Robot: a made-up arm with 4 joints.
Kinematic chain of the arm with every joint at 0, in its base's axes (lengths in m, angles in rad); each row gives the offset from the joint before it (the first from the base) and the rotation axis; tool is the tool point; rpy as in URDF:
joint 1: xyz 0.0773 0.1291 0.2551 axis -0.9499 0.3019 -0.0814
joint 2: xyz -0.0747 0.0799 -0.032 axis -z
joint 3: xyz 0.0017 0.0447 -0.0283 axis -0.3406 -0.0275 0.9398
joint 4: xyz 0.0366 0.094 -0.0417 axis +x
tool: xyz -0.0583 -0.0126 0.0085 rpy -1.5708 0 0
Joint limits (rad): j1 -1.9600..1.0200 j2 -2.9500..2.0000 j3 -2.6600..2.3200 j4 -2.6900..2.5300
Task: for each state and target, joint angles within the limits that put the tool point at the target. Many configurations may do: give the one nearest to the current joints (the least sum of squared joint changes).
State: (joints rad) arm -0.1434 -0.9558 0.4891 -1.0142
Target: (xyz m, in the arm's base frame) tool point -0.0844 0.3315 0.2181
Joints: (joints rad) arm -0.4163 -0.4358 0.2087 -0.9287
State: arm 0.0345 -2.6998 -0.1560 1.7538
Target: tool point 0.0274 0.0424 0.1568
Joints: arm 0.5630 -2.9500 0.6860 2.2172
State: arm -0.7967 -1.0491 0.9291 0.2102
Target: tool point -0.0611 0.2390 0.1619
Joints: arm -0.7457 -1.1490 1.0086 0.1263
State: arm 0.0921 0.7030 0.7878 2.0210
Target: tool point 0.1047 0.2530 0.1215
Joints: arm 0.0370 1.6333 0.5275 1.6488
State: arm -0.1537 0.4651 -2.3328 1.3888
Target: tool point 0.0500 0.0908 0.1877
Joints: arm 0.7953 0.6435 -2.6222 1.6512
